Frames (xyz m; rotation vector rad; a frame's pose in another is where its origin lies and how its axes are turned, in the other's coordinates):
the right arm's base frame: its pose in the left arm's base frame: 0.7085 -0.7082 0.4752 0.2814 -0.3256 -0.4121
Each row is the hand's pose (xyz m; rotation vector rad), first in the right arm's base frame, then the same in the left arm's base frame.
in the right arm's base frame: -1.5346 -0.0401 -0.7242 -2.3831 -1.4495 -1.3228
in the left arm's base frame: -0.3716 0.0652 -0.5814 2.3457 0.7311 1.8626
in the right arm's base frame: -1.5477 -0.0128 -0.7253 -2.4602 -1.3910 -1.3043
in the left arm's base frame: -0.3731 0.0951 -0.5766 2.3905 0.6490 1.8219
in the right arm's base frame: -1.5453 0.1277 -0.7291 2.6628 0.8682 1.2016
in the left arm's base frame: -0.3214 0.2183 -0.5331 2.5449 0.0997 1.6645
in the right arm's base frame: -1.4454 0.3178 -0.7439 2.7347 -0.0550 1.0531
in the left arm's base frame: -0.1642 0.3452 -0.4588 2.5730 -0.8345 1.4281
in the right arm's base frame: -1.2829 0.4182 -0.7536 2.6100 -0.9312 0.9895
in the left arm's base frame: 0.0146 0.3651 -0.3938 -2.3099 1.6937 -1.2413
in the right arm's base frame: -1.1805 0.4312 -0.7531 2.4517 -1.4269 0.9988
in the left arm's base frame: 0.1076 0.3321 -0.3634 -1.9331 2.0446 -1.1157
